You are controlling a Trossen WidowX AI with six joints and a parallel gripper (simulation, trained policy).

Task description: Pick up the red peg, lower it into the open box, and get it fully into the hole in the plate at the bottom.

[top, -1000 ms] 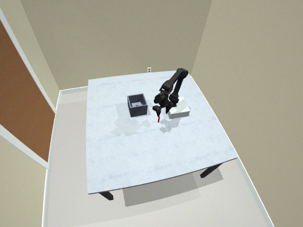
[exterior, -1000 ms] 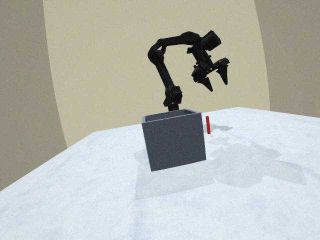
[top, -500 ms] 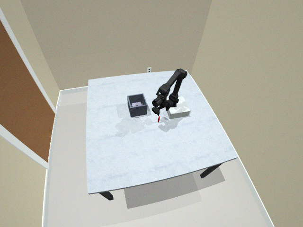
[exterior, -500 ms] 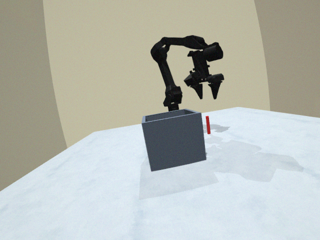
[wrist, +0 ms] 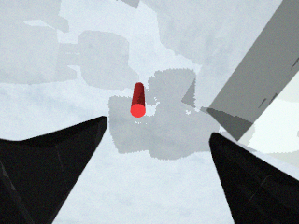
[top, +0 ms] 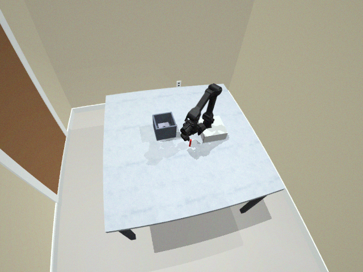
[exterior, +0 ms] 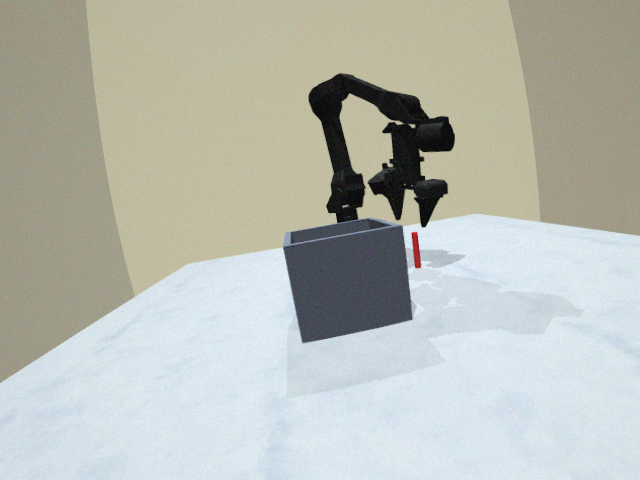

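Now: the red peg 6 cm below my gripper tip and 2 cm ahead of it. From my gripper tip the other things lie so: plate 19 cm to the right, 19 cm ahead, 5 cm below.
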